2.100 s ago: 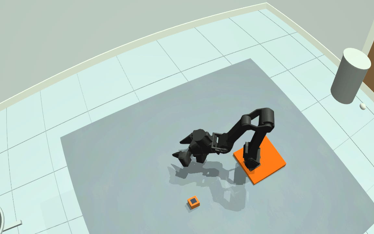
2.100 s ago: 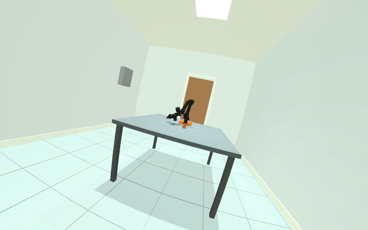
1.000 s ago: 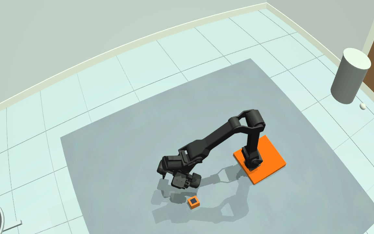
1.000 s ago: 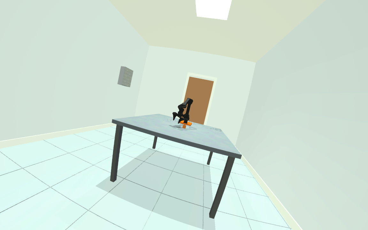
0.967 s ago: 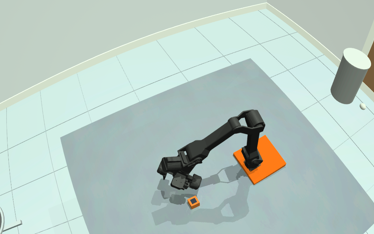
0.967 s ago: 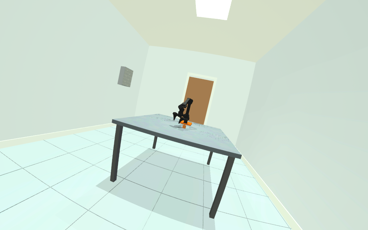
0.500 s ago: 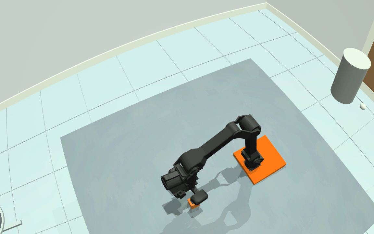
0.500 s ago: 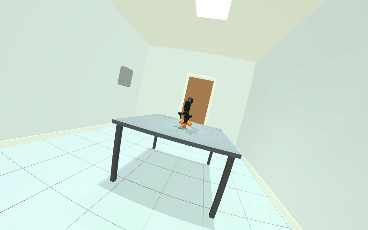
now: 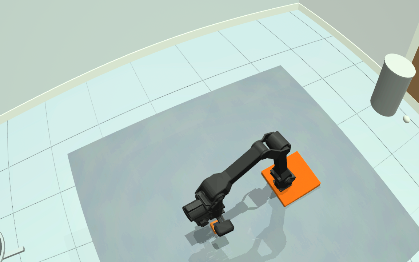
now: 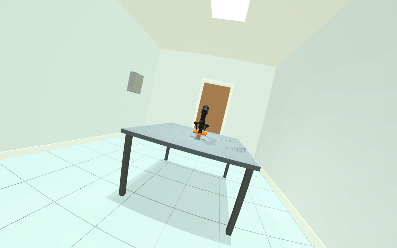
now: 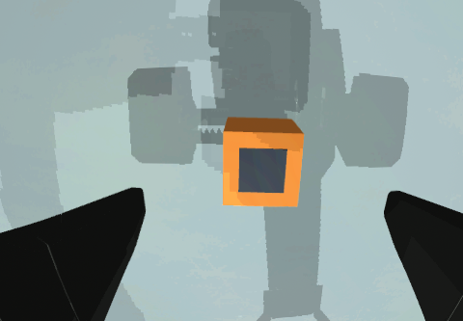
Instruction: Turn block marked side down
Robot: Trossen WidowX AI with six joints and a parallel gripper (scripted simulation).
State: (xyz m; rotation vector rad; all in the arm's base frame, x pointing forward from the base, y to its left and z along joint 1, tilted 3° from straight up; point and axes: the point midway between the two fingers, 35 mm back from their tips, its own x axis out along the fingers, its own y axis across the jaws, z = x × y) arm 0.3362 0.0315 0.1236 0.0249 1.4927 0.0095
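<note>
Right now the block is 10 mm behind my gripper tip and 60 mm below it.
</note>
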